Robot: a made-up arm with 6 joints.
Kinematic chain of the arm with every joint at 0, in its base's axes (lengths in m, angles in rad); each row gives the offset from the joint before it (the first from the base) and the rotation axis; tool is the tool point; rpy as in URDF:
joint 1: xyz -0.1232 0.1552 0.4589 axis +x
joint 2: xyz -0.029 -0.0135 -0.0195 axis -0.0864 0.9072 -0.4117
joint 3: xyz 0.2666 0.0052 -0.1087 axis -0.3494 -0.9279 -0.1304
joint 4: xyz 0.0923 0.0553 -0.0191 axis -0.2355 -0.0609 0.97
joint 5: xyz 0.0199 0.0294 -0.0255 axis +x
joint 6: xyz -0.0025 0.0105 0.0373 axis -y
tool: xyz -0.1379 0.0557 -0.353 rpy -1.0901 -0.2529 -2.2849
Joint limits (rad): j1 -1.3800..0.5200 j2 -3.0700..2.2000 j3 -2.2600..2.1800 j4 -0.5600..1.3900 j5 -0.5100..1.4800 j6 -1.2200..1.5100
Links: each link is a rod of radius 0.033 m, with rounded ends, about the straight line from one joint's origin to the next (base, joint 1, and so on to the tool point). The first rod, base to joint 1, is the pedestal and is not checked.
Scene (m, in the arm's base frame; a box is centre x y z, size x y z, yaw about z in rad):
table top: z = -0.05
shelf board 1: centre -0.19 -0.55 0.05 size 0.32 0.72 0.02 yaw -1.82
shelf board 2: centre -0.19 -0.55 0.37 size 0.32 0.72 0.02 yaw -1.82
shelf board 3: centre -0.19 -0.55 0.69 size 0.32 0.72 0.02 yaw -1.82
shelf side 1: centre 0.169 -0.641 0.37 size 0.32 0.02 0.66 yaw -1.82
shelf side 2: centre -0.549 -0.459 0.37 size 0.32 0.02 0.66 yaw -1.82
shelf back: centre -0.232 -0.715 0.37 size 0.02 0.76 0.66 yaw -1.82
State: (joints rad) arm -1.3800 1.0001 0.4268 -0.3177 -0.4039 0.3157
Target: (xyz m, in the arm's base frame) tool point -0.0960 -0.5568 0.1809
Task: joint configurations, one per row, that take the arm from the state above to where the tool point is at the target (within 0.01 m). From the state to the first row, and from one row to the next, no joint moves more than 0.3 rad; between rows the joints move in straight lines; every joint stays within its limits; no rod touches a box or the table.
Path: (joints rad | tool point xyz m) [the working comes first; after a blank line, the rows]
Joints at the target: -0.9787 1.0648 0.4486 -0.3273 0.0160 0.6932
Straight joint move there: touches shelf board 2.

1: -1.3800 0.8350 0.3368 -0.1275 -0.4304 0.0831 | -0.2180 -0.4583 0.4616
2: -1.3800 0.6700 0.2468 0.0627 -0.4570 -0.1496 | -0.2039 -0.3893 0.4516
3: -1.3800 0.5049 0.1568 0.2528 -0.4835 -0.3822 | -0.1875 -0.3136 0.4674
4: -1.3800 0.3398 0.0668 0.4430 -0.5100 -0.6149 | -0.1649 -0.2355 0.5011
5: -1.2751 0.3392 0.0786 0.2073 -0.4751 -0.4112 | -0.1424 -0.2846 0.3895
6: -1.1702 0.3385 0.0904 -0.0284 -0.4402 -0.2075 | -0.0982 -0.3124 0.2784
7: -1.0652 0.3378 0.1022 -0.2641 -0.4053 -0.0038 | -0.0361 -0.3213 0.1809
8: -1.0364 0.5802 0.2177 -0.2852 -0.2649 0.2285 | -0.0439 -0.4136 0.1636
9: -1.0076 0.8225 0.3331 -0.3063 -0.1245 0.4608 | -0.0641 -0.4939 0.1628
10: -0.9787 1.0648 0.4486 -0.3273 0.0160 0.6932 | -0.0959 -0.5568 0.1809

